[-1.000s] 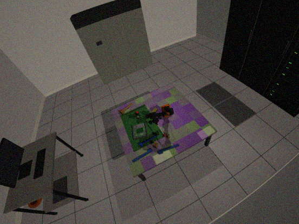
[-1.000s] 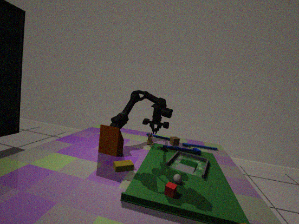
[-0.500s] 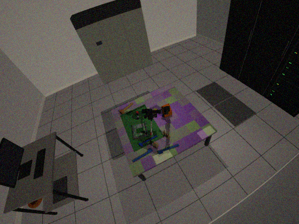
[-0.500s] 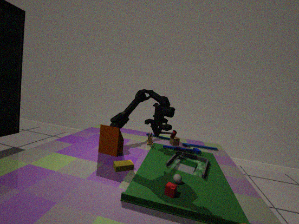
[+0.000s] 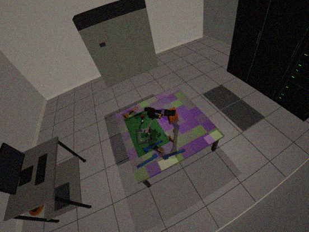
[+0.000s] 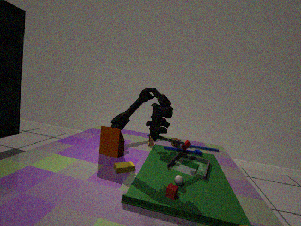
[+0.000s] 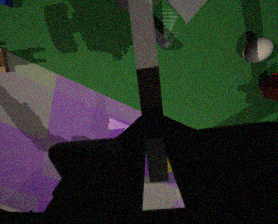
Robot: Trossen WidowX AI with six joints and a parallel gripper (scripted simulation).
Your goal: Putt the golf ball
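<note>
Right now the yellow block is 110 mm behind my gripper tip, 140 mm to the right of it and 130 mm below it. From my gripper tip the other things lie so: green mat 190 mm ahead, 40 mm to the left, 150 mm below; then white golf ball 180 mm ahead, 120 mm to the right, 130 mm below; then red cube 170 mm ahead, 230 mm to the right, 130 mm below.
</note>
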